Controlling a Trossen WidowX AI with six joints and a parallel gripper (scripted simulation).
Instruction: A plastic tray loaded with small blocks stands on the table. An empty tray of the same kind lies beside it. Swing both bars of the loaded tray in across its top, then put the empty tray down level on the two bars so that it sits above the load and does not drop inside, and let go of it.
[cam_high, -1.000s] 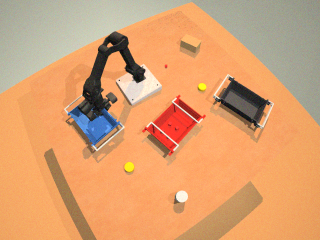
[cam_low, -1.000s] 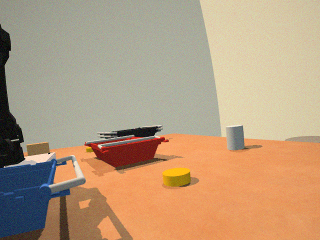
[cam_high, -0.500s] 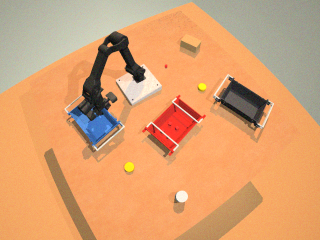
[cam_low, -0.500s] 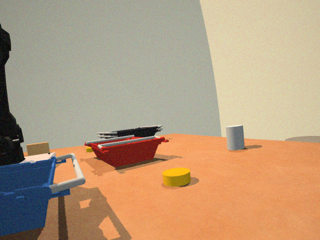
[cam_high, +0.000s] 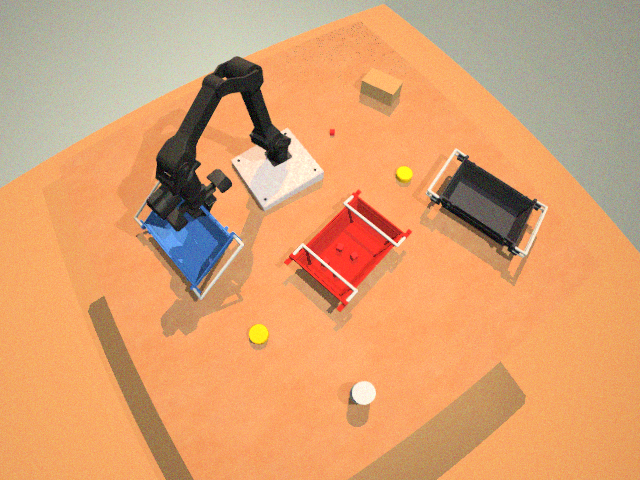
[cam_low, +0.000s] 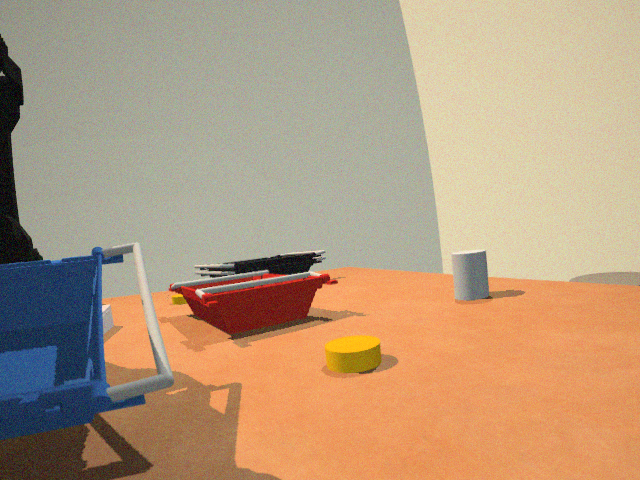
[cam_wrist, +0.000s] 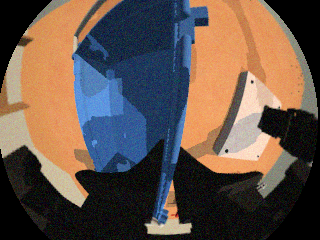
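Now: gripper tip 7 cm to the left of the blue tray and 2 cm short of it. From my gripper tip the other things lie so: tan box: 72 cm to the left, 17 cm behind, 5 cm below; red cube: 47 cm to the left, 9 cm behind, 7 cm below.
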